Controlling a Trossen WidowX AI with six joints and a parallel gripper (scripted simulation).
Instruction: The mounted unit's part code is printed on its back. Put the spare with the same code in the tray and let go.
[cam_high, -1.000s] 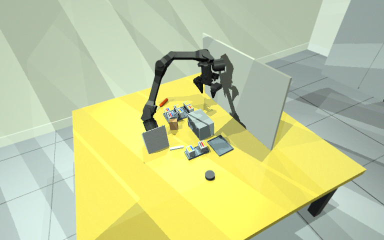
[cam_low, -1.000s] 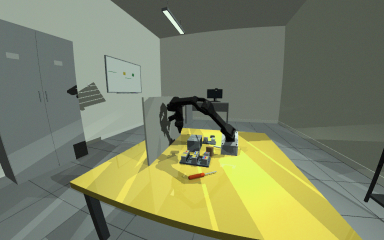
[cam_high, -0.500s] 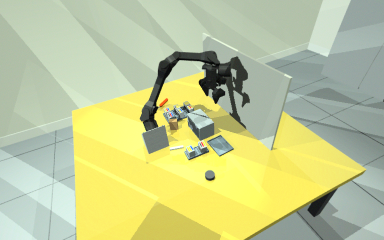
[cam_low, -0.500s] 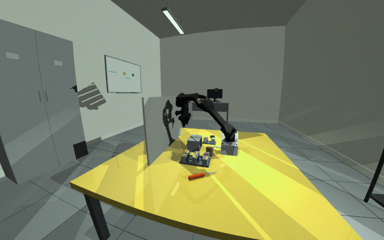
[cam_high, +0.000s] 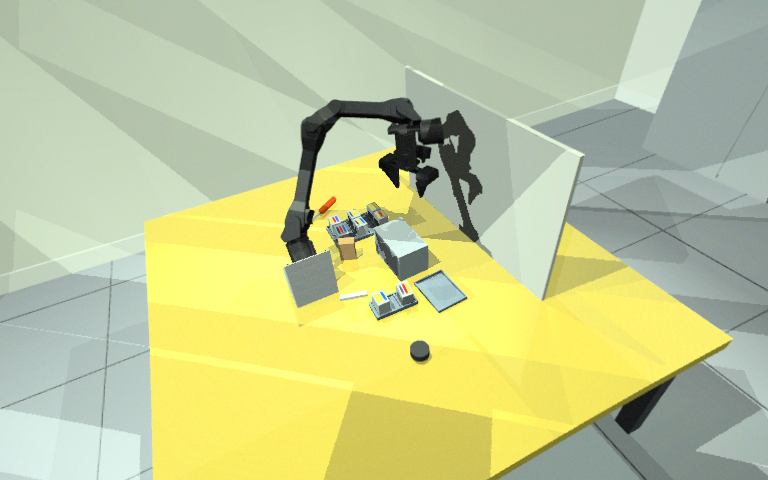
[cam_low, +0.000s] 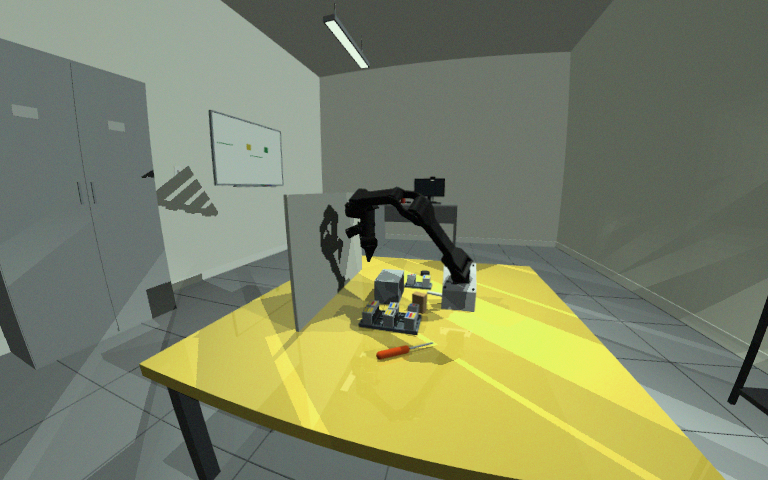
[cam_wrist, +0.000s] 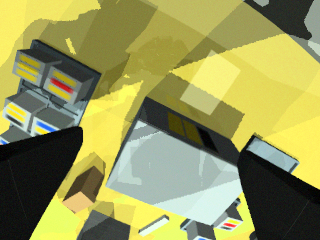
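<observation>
Right now the grey spare is 18 cm to the left of my gripper tip, 15 cm below it and 11 cm behind it. The rest, counted from my gripper tip: brown block: 21 cm behind, 15 cm below, 6 cm to the left; then mounted unit: 14 cm below, 8 cm behind, 5 cm to the right; then tall white board: 16 cm ahead, 8 cm to the right, 4 cm above.
</observation>
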